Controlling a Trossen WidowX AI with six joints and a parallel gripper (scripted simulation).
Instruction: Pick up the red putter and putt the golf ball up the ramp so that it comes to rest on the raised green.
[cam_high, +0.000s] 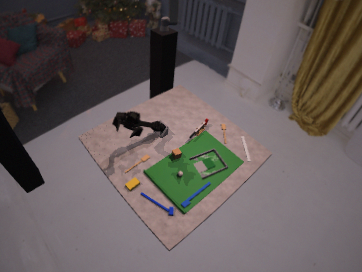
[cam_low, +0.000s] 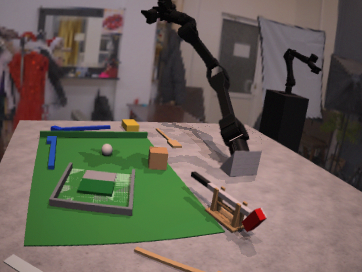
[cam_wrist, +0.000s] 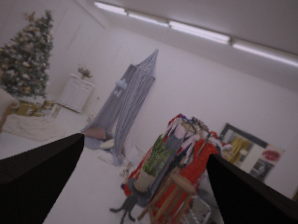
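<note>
My gripper tip is 80 cm to the right of the red putter, 52 cm above it and 7 cm past it. The rest, counted from my gripper tip: brown cube (54 cm below, 45 cm to the left, 1 cm ahead); then yellow block (56 cm below, 2 cm ahead); then white golf ball (55 cm below, 35 cm to the left, 18 cm ahead).
</note>
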